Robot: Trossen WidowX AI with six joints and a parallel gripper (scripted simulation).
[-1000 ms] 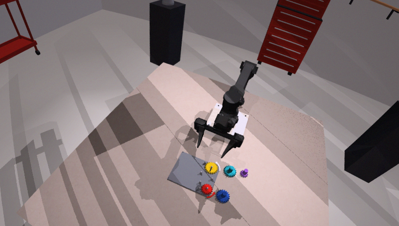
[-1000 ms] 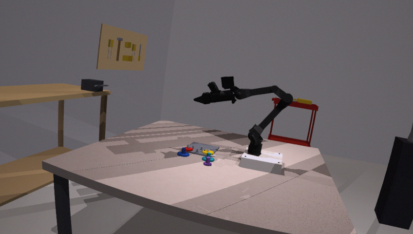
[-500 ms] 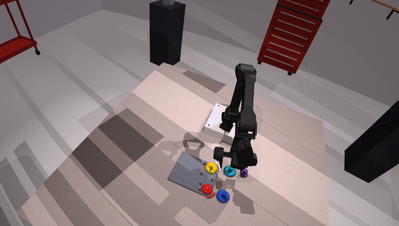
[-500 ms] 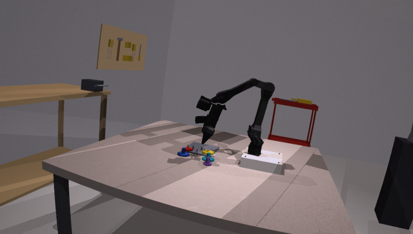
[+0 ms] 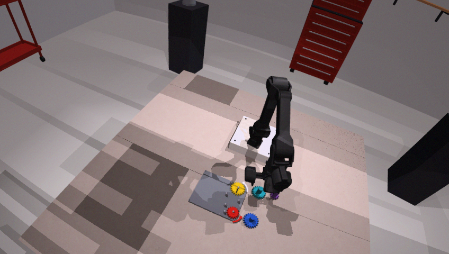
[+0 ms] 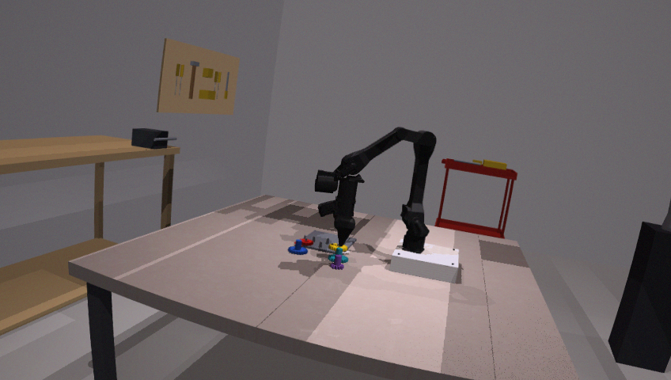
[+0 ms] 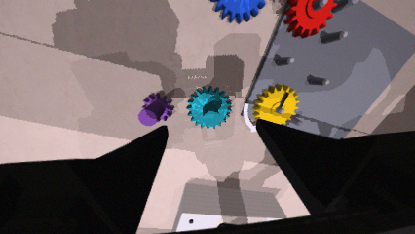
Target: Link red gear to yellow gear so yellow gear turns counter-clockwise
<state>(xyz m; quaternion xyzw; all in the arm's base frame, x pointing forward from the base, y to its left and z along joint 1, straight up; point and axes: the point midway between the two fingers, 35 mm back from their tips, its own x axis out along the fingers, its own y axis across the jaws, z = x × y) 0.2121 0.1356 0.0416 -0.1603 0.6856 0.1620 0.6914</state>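
My gripper tip is 50 mm above the teal gear. From my gripper tip the other things lie so: small purple gear: 70 mm to the left, 50 mm below, 30 mm behind; white arrow: 70 mm to the right, 50 mm below, 10 mm ahead; yellow gear: 90 mm to the right, 40 mm below, 40 mm ahead.
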